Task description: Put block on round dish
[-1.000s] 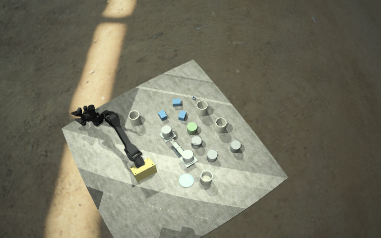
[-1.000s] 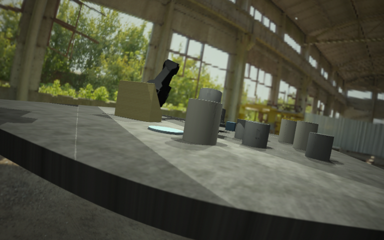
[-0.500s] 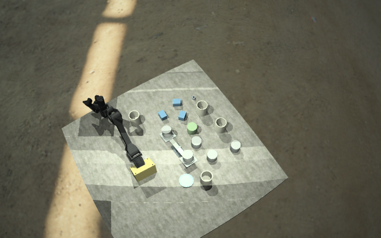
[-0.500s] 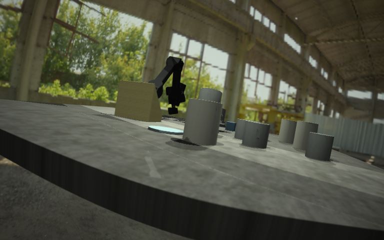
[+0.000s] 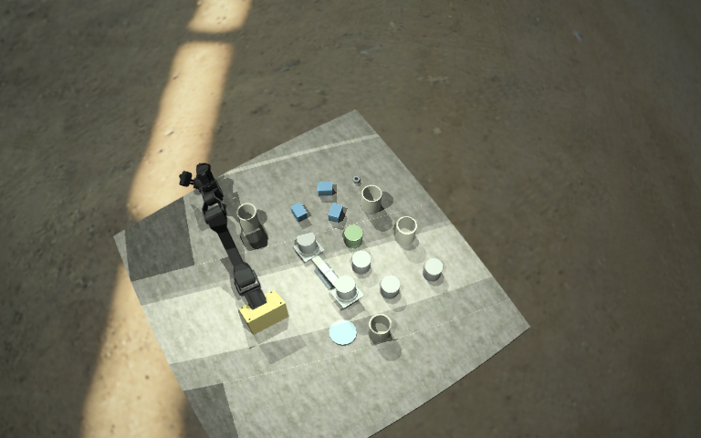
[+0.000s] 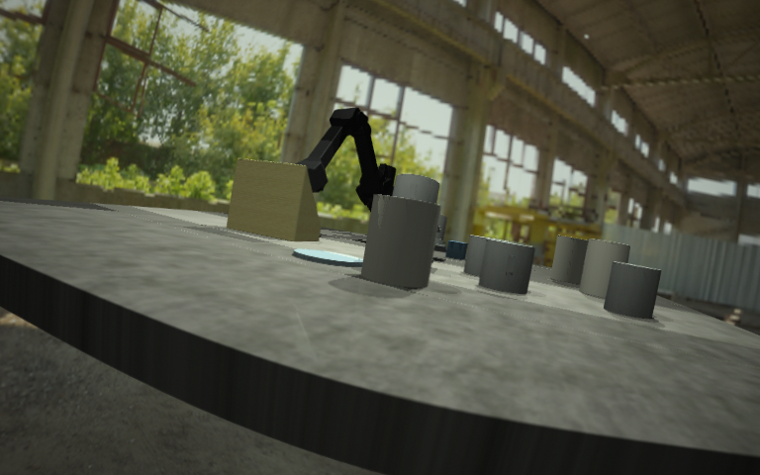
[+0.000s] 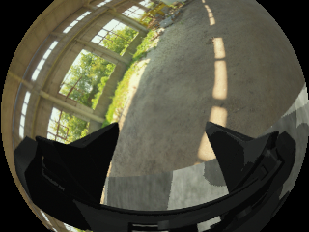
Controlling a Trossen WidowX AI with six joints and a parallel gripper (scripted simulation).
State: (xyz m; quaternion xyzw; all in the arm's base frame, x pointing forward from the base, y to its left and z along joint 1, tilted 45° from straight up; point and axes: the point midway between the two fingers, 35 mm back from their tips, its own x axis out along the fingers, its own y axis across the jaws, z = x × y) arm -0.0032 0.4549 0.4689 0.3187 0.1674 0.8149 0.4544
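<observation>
My gripper tip is now 56 cm to the left of the teal block, 30 cm short of it and 3 cm above it. The rest, counted from my gripper tip: round light-blue dish 92 cm to the right, 24 cm ahead, 6 cm below; small balance 69 cm to the right, 32 cm ahead, 4 cm below; green cylinder 61 cm to the right, 46 cm ahead, 3 cm below.
</observation>
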